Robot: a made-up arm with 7 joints. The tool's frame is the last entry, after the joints.
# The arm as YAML. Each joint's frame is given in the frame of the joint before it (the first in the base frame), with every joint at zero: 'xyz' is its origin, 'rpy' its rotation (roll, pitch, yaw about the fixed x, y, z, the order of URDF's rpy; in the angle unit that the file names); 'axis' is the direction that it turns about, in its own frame. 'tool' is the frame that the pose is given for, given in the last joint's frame.
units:
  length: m
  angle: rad
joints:
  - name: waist
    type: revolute
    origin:
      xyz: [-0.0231, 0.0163, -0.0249]
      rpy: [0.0, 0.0, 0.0]
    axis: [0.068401, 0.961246, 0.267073]
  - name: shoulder
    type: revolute
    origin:
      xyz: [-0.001, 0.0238, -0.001]
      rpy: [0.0, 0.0, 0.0]
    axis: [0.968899, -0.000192, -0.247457]
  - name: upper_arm
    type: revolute
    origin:
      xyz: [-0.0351, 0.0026, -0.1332]
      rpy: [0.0, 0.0, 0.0]
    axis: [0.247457, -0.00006, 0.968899]
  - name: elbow
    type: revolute
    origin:
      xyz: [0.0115, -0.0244, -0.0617]
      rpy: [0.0, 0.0, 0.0]
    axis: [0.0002, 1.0, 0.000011]
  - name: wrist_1
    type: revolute
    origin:
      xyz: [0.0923, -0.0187, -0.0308]
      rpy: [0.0, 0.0, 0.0]
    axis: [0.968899, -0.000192, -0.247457]
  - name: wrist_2
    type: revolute
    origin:
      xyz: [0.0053, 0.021, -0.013]
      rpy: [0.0, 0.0, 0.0]
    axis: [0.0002, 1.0, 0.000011]
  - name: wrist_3
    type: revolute
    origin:
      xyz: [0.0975, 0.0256, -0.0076]
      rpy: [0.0, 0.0, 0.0]
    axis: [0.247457, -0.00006, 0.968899]
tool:
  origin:
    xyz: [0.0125, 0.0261, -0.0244]
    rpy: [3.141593, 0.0, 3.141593]
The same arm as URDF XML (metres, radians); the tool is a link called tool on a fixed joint. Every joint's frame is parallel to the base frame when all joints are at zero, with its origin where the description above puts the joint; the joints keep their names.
<robot name="arm">
<joint name="tool_fixed" type="fixed"><parent link="link7"/><child link="tool"/><origin xyz="0.0125 0.0261 -0.0244" rpy="-3.1416 0.0000 -3.1416"/></joint>
<joint name="wrist_3" type="continuous"><parent link="link6"/><child link="link7"/><origin xyz="0.0975 0.0256 -0.0076" rpy="0.0000 0.0000 0.0000"/><axis xyz="0.247497 -0.0001 0.968889"/></joint>
<joint name="wrist_2" type="continuous"><parent link="link5"/><child link="link6"/><origin xyz="0.0053 0.0210 -0.0130" rpy="0.0000 0.0000 0.0000"/><axis xyz="0.0002 1 0"/></joint>
<joint name="wrist_1" type="continuous"><parent link="link4"/><child link="link5"/><origin xyz="0.0923 -0.0187 -0.0308" rpy="0.0000 0.0000 0.0000"/><axis xyz="0.968889 -0.0002 -0.247497"/></joint>
<joint name="elbow" type="continuous"><parent link="link3"/><child link="link4"/><origin xyz="0.0115 -0.0244 -0.0617" rpy="0.0000 0.0000 0.0000"/><axis xyz="0.0002 1 0"/></joint>
<joint name="upper_arm" type="continuous"><parent link="link2"/><child link="link3"/><origin xyz="-0.0351 0.0026 -0.1332" rpy="0.0000 0.0000 0.0000"/><axis xyz="0.247497 -0.0001 0.968889"/></joint>
<joint name="shoulder" type="continuous"><parent link="link1"/><child link="link2"/><origin xyz="-0.0010 0.0238 -0.0010" rpy="0.0000 0.0000 0.0000"/><axis xyz="0.968889 -0.0002 -0.247497"/></joint>
<joint name="waist" type="continuous"><parent link="base"/><child link="link1"/><origin xyz="-0.0231 0.0163 -0.0249" rpy="0.0000 0.0000 0.0000"/><axis xyz="0.068403 0.961235 0.26711"/></joint>
<link name="base"/>
<link name="link1"/>
<link name="link2"/>
<link name="link3"/>
<link name="link4"/>
<link name="link5"/>
<link name="link6"/>
<link name="link7"/>
<link name="tool"/>
</robot>

